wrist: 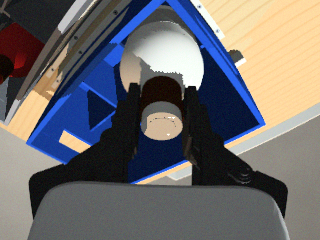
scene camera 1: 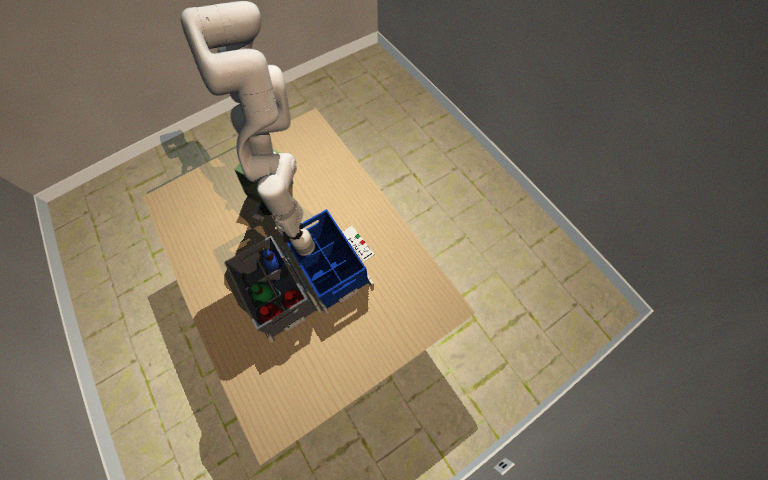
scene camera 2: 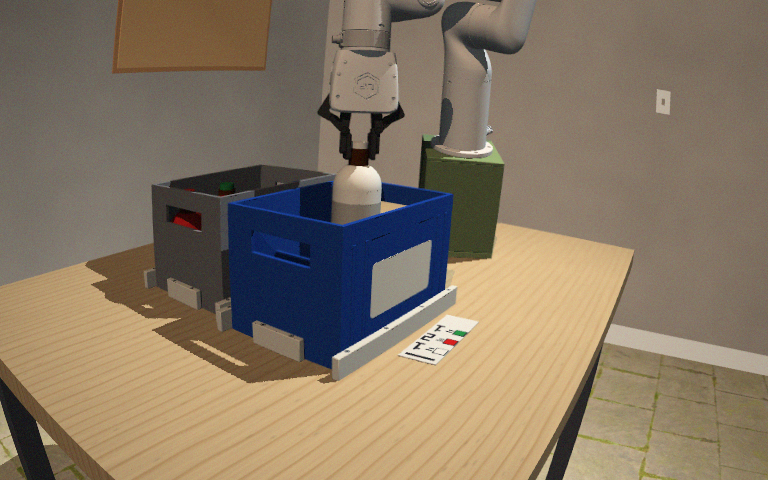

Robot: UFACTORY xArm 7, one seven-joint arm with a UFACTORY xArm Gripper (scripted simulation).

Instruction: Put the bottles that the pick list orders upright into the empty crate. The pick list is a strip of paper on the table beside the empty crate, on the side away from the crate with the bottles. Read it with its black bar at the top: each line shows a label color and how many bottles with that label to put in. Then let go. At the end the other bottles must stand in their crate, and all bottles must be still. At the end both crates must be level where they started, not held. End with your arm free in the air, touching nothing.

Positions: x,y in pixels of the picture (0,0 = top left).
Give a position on a rail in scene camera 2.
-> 343,364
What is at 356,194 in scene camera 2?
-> A white-label bottle.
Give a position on a blue crate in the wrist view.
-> At 79,114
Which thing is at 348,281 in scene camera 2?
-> A blue crate.
